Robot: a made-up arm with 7 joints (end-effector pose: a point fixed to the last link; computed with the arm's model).
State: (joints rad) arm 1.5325 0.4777 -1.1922 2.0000 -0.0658 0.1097 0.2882
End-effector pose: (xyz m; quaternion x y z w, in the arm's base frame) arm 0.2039 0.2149 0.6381 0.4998 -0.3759 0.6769 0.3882
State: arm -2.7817 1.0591 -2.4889 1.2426 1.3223 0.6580 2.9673
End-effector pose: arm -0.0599 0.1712 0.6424 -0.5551 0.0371 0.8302 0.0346
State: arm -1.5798 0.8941 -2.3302 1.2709 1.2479 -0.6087 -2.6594
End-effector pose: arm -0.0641 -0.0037 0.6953 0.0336 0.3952 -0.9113 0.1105
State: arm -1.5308 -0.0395 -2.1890 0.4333 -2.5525 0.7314 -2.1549
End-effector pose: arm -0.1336 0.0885 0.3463 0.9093 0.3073 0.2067 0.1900
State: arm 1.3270 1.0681 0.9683 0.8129 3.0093 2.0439 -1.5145
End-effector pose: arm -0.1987 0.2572 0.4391 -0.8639 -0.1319 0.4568 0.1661
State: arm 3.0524 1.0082 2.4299 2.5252 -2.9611 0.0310 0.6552
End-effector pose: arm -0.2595 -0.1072 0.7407 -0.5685 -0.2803 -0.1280 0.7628
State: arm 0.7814 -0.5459 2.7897 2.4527 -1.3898 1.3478 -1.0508
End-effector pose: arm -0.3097 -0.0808 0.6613 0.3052 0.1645 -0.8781 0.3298
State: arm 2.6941 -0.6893 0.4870 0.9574 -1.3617 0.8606 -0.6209
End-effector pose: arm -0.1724 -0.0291 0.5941 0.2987 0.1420 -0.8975 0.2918
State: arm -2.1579 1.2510 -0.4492 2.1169 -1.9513 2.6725 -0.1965
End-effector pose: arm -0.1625 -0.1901 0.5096 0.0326 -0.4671 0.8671 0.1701
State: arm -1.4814 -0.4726 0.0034 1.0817 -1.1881 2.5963 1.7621
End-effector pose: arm -0.0472 -0.0054 0.5248 -0.6010 -0.2583 -0.7374 0.1682
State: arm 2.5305 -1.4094 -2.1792 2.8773 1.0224 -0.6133 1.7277
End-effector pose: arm 0.2896 -0.2989 0.4361 -0.0625 0.5159 0.3055 0.7979
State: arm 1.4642 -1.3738 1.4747 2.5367 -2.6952 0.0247 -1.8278
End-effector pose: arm -0.2546 -0.3638 0.4329 -0.3333 -0.7034 -0.1306 0.6140
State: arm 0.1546 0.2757 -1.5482 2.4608 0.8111 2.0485 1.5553
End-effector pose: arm 0.2110 -0.0879 0.5913 0.3903 -0.7334 -0.5436 0.1193
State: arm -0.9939 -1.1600 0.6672 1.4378 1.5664 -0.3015 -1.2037
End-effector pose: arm 0.1011 0.0958 0.6753 0.0196 -0.6520 0.6264 0.4267
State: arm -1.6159 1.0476 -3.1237 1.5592 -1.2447 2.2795 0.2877
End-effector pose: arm 0.1259 -0.0995 0.5823 0.5532 -0.1977 0.3458 0.7317
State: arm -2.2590 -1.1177 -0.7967 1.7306 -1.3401 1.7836 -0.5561
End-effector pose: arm -0.0234 0.2351 0.5229 -0.1387 -0.5166 -0.8366 0.1179
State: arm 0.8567 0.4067 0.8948 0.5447 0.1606 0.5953 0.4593
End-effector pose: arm -0.0946 0.0991 0.3292 0.5328 0.5448 0.2013 0.6155
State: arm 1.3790 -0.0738 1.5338 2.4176 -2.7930 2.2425 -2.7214
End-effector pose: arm 0.0037 -0.0127 0.7872 -0.4488 0.4103 0.5643 0.5584
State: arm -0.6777 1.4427 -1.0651 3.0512 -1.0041 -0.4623 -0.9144
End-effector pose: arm 0.3941 -0.1754 0.4182 -0.3252 0.5541 0.4743 0.6019
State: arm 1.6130 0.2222 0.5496 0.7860 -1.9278 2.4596 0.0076
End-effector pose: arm -0.0228 0.1612 0.5531 -0.4580 -0.0857 0.6079 0.6429
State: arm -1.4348 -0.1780 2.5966 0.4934 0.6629 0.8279 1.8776
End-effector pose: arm 0.0069 0.1323 0.3168 0.3968 -0.3096 -0.5178 0.6918
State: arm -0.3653 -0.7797 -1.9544 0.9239 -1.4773 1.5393 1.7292
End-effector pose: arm -0.1684 -0.0321 0.3250 -0.1829 -0.4352 -0.8706 0.1386
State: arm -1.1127 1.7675 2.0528 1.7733 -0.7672 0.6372 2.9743
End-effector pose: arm 0.3673 -0.1097 0.5188 -0.3570 0.1193 0.8343 0.4029
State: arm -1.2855 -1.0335 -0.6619 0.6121 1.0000 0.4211 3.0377
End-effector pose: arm -0.0394 -0.1512 0.5390 0.0071 0.0544 0.1725 0.9835
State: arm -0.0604 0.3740 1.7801 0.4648 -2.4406 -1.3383 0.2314
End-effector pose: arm -0.0893 0.0245 0.4719 -0.0889 -0.5406 -0.4157 0.7260
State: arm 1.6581 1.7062 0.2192 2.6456 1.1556 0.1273 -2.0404
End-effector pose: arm -0.0628 0.3904 0.2373 0.4167 0.3515 0.8383 0.0002
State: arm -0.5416 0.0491 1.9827 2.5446 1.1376 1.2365 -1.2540
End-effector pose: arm -0.0595 0.2069 0.7600 -0.3937 -0.1416 -0.8085 0.4140
